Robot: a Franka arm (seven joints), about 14 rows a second.
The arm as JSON. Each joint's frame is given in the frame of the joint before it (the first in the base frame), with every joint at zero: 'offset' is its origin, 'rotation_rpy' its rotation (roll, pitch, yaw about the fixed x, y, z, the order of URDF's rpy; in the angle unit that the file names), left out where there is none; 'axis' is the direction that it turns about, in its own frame. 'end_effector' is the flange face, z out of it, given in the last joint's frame.
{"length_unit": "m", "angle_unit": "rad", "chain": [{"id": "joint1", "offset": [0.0, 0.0, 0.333], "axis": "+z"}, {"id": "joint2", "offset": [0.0, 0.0, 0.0], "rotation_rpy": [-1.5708, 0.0, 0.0], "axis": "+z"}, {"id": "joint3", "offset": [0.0, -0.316, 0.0], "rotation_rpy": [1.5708, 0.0, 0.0], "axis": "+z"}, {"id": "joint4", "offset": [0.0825, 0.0, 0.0], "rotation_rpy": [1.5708, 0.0, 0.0], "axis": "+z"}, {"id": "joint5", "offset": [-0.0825, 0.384, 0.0], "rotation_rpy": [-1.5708, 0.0, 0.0], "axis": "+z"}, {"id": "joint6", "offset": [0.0, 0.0, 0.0], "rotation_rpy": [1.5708, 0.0, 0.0], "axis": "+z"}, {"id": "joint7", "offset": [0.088, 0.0, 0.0], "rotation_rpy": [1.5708, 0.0, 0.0], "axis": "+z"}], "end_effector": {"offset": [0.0, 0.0, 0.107]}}
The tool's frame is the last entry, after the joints.
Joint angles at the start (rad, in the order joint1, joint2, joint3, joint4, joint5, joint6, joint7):
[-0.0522, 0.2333, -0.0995, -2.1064, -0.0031, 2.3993, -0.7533]
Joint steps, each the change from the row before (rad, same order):
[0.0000, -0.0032, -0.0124, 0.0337, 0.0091, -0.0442, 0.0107]
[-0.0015, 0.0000, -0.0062, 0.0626, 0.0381, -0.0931, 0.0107]
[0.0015, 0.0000, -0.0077, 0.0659, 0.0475, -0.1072, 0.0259]
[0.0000, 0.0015, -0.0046, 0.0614, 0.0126, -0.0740, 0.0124]
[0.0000, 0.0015, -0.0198, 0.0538, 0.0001, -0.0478, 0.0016]
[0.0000, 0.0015, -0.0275, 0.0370, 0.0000, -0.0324, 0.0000]
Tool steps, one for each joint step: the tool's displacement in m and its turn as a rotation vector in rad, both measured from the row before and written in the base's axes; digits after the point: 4 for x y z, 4 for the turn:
[0.0046, -0.0075, 0.0124, 0.0058, 0.0058, -0.0291]
[0.0078, -0.0042, 0.0190, 0.0341, 0.0244, -0.0417]
[0.0061, -0.0015, 0.0201, 0.0473, 0.0334, -0.0553]
[0.0070, -0.0018, 0.0207, 0.0153, 0.0117, -0.0179]
[0.0051, -0.0114, 0.0201, -0.0032, -0.0046, -0.0164]
[0.0012, -0.0156, 0.0141, -0.0058, -0.0030, -0.0236]

